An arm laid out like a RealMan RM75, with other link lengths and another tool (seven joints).
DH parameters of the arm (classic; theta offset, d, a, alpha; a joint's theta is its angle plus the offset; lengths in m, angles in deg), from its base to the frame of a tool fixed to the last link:
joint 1: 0 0.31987 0 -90
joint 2: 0 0 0 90
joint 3: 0 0.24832 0 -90
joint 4: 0 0 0 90
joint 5: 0 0.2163 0 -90
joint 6: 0 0 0 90
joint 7: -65 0.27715 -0.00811 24.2
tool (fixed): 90 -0.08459 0 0
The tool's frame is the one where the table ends.
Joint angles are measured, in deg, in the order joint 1, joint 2, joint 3, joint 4, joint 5, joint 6, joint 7. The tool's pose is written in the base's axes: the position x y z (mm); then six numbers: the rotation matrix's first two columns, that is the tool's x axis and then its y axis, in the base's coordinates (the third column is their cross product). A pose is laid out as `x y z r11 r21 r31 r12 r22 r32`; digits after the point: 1 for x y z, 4 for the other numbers.
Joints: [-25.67 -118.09 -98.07 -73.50 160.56 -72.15 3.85]
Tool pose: -260.8 406.1 46.0 0.3448 0.8427 -0.4134 0.4939 -0.5374 -0.6836
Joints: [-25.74 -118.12 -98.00 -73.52 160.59 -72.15 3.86]
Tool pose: -260.0 406.3 45.6 0.3464 0.8415 -0.4145 0.4923 -0.5392 -0.6833
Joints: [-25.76 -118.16 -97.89 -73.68 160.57 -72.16 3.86]
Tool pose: -258.7 406.4 45.3 0.3496 0.8400 -0.4149 0.4907 -0.5414 -0.6827
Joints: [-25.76 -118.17 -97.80 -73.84 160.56 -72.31 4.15]
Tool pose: -257.9 406.0 45.0 0.3529 0.8362 -0.4198 0.4864 -0.5473 -0.6811
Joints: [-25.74 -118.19 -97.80 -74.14 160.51 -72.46 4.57]
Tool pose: -256.5 405.9 45.2 0.3588 0.8317 -0.4237 0.4811 -0.5537 -0.6796
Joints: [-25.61 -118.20 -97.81 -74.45 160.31 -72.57 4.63]
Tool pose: -255.4 405.6 45.4 0.3618 0.8311 -0.4223 0.4825 -0.5545 -0.6780
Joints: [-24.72 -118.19 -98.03 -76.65 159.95 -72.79 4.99]
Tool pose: -250.5 405.7 51.0 0.3800 0.8303 -0.4077 0.4775 -0.5536 -0.6823
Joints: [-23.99 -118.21 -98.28 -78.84 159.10 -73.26 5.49]
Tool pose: -243.4 405.4 55.3 0.4022 0.8259 -0.3951 0.4763 -0.5574 -0.6801
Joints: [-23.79 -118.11 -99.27 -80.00 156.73 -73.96 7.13]
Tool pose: -235.3 404.7 57.8 0.4326 0.8140 -0.3877 0.4862 -0.5727 -0.6600
